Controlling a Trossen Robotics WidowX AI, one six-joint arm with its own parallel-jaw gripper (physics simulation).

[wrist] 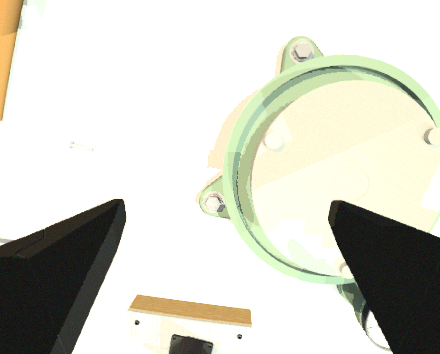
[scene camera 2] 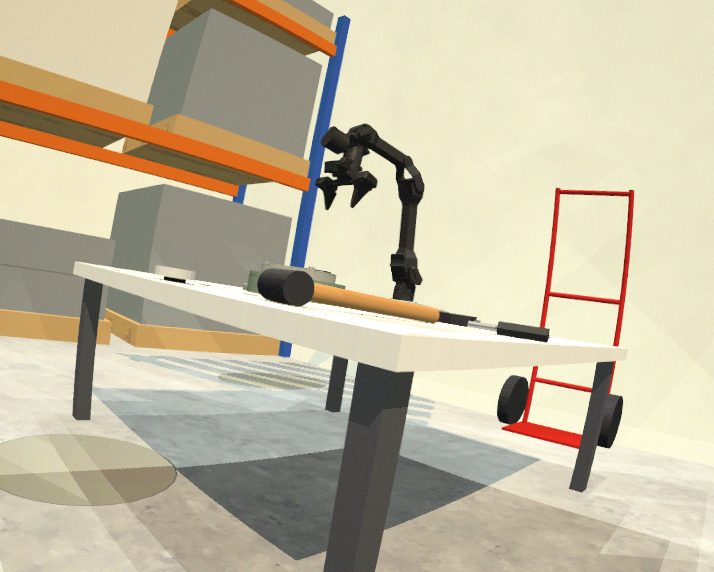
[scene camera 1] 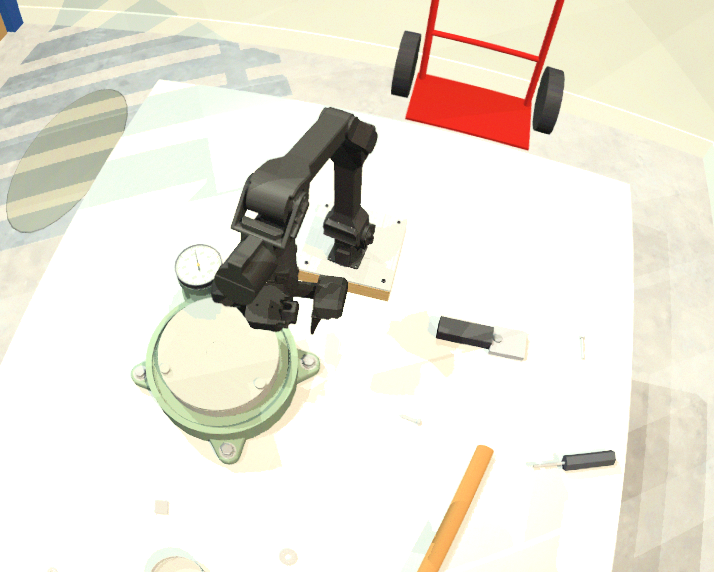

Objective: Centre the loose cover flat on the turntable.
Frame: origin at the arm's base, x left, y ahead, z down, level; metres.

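Seen in the pictures: gripper, fingertip midpoint: [wrist: 228, 209] [scene camera 2: 338, 208] [scene camera 1: 282, 328]; arm's base at its link origin: [wrist: 189, 353] [scene camera 1: 347, 252].
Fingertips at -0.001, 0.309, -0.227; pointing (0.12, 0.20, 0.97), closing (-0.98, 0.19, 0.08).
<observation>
Offsets run from my fingertips to a thing's top centre, as dx, dy, dz. "*": to the spot under its first point.
The pale round disc, apparently the loose cover {-0.134, +0.006, +0.171} [scene camera 1: 218, 357] [wrist: 320, 150], lies inside the green rim of the turntable [scene camera 1: 220, 430] [scene camera 2: 252, 281] [wrist: 230, 170]. It looks shifted toward the dial gauge, with a wider gap on the far side; any slight tilt cannot be told. Small round knobs show near its edge. My gripper [scene camera 1: 290, 328] [scene camera 2: 341, 207] [wrist: 228, 209] is open and empty, high above the table, near the turntable's robot-base side. In the wrist view one finger covers part of the disc and the other is over the table.
The dial gauge {* -0.242, -0.137, +0.166} [scene camera 1: 198, 265] [wrist: 378, 327] stands at the rim. A scraper {+0.311, -0.243, +0.238} [scene camera 1: 466, 332], a screwdriver {+0.562, -0.045, +0.239} [scene camera 1: 588, 460] and an orange-handled mallet {+0.357, +0.184, +0.206} [scene camera 1: 455, 509] [scene camera 2: 375, 300] lie to the right. Small screws, a washer {+0.113, +0.296, +0.265} [scene camera 1: 288, 556] and another round object {* -0.060, +0.393, +0.258} [scene camera 1: 177, 564] lie on the table.
</observation>
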